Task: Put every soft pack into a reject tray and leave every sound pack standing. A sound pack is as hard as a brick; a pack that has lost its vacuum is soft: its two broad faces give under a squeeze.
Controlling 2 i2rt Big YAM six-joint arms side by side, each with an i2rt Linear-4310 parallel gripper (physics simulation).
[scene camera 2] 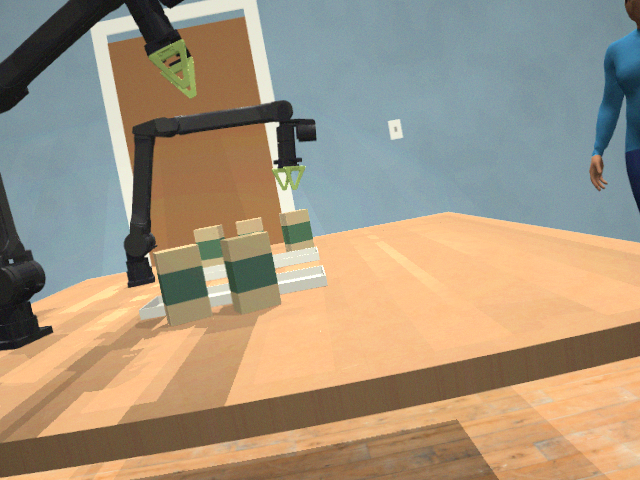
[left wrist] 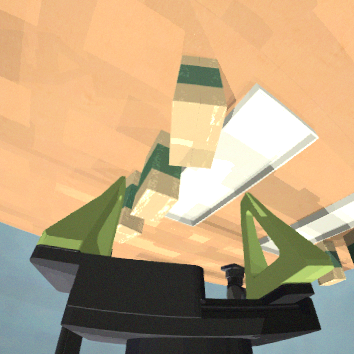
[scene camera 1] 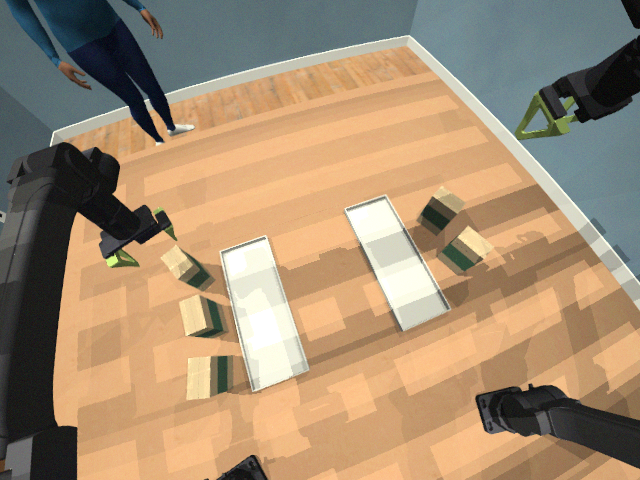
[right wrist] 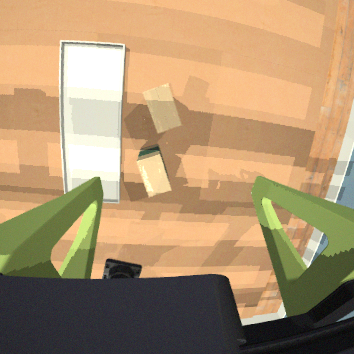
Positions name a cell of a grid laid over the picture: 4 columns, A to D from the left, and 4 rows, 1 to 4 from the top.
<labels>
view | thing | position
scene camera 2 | my left gripper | B2
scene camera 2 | my right gripper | B1
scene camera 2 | reject tray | B3
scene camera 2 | reject tray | B3
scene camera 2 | pack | B2
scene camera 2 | pack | B2
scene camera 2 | pack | B3
</labels>
